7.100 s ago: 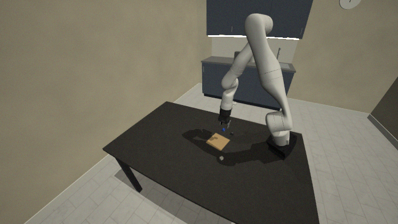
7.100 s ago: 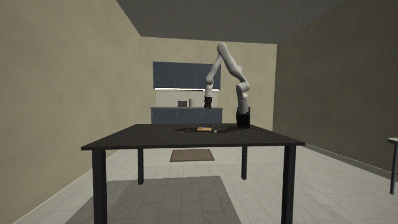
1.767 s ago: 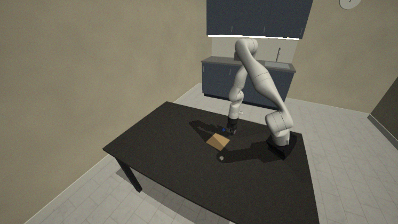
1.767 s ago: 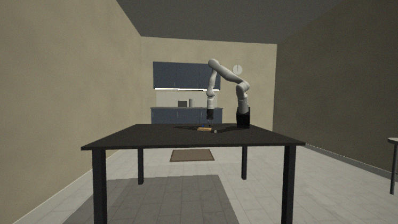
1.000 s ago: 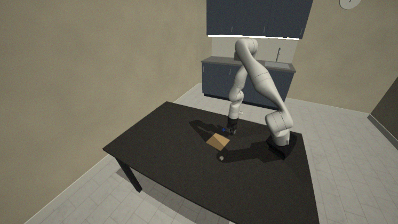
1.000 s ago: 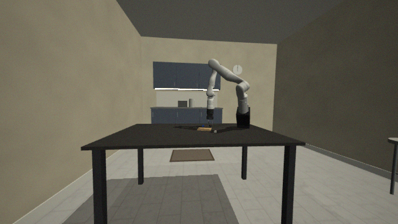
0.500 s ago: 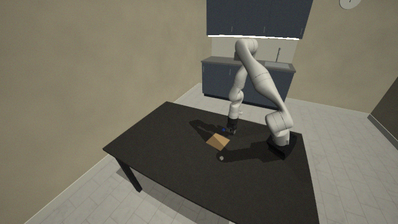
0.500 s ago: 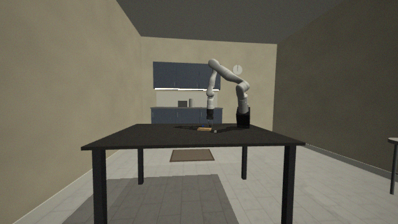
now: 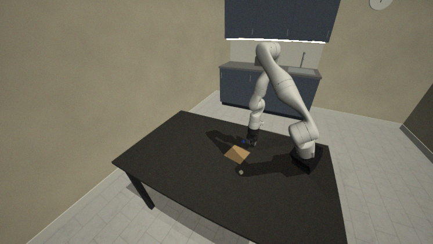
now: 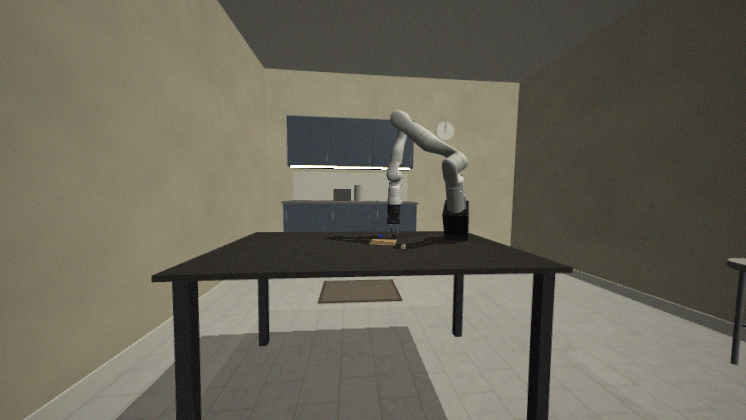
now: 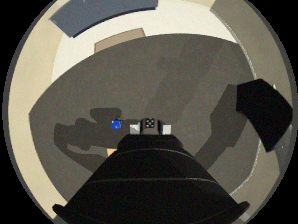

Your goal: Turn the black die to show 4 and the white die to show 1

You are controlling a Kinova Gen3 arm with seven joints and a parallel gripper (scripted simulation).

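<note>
Now: the black die 40 mm below my hand. Also, from my hand: white die 40 mm behind, 270 mm to the left, 40 mm below; tan mat 60 mm ahead, 130 mm to the left, 40 mm below; blue die 80 mm ahead, 10 mm to the right, 40 mm below.
</note>
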